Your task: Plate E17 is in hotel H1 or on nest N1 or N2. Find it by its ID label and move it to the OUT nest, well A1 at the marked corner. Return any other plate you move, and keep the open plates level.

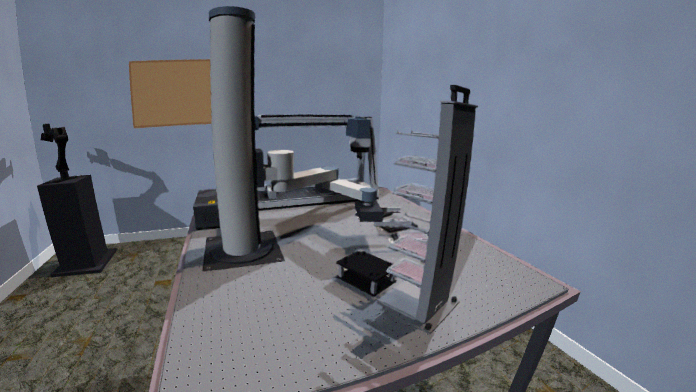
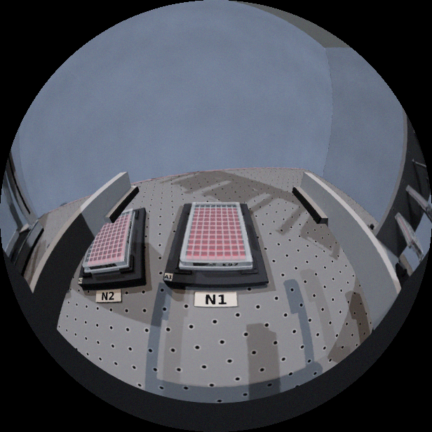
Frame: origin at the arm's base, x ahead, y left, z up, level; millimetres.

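Seen in the pictures: arm's base, origin of its link: (image 1: 242, 251).
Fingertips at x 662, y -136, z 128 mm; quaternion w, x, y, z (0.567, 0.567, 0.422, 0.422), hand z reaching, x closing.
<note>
Pixels of each thing's top centre, then the offset from my fingertips to it. "spot": a spot on its surface instead. Level surfaces: height alone.
- table, height of its surface: dz -115 mm
- gantry beam, centre of its top: (image 1: 307, 116) dx -212, dy +784, dz +381 mm
- black box, a spot on its surface: (image 1: 205, 212) spot: dx -813, dy +384, dz -31 mm
My gripper (image 1: 406, 217) (image 2: 215, 176) is open and empty, low over the table, its fingers to either side of the line to nest N1. A clear-lidded pink plate (image 2: 217, 232) lies level on nest N1 (image 2: 220, 278); its front label is dark and partly covered, resembling E07, not surely readable. Another pink plate (image 2: 109, 242) lies on nest N2 (image 2: 115, 278), partly behind the left finger; its ID is unreadable. The hotel H1 (image 1: 452, 200) (image 2: 419, 175) holds several plates at different heights, their IDs unreadable. Part of the dark OUT nest (image 2: 31, 245) shows at the far left.
A black raised stand (image 1: 367, 265) stands on the table (image 1: 250, 325) beside the hotel's lower shelves. The arm's column (image 1: 232, 140) is at the left. A gantry beam (image 1: 305, 120) runs behind the arm, and a black box (image 1: 205, 212) sits behind the column.
</note>
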